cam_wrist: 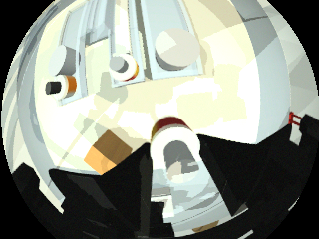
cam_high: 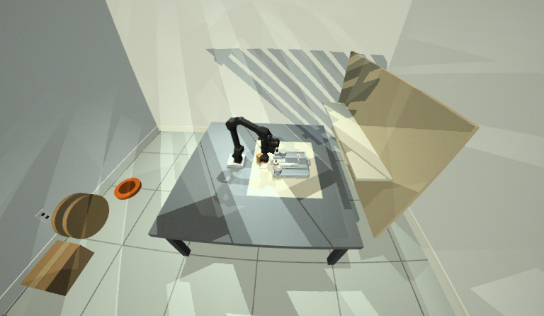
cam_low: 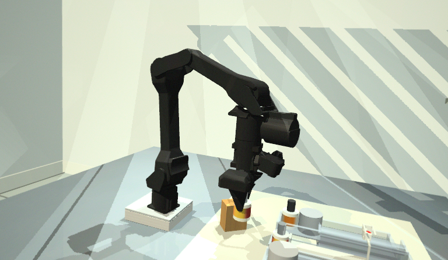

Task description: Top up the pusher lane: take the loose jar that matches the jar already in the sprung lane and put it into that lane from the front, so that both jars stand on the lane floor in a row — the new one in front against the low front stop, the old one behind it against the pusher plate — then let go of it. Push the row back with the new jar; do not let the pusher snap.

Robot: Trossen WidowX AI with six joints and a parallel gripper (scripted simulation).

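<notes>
Now: gripper tip 90 mm to the right of the orange-brown block, 70 mm above it and 60 mm past it. The rest, counted from my gripper tip: pusher plate 180 mm ahead, 110 mm to the left, 60 mm below.
</notes>
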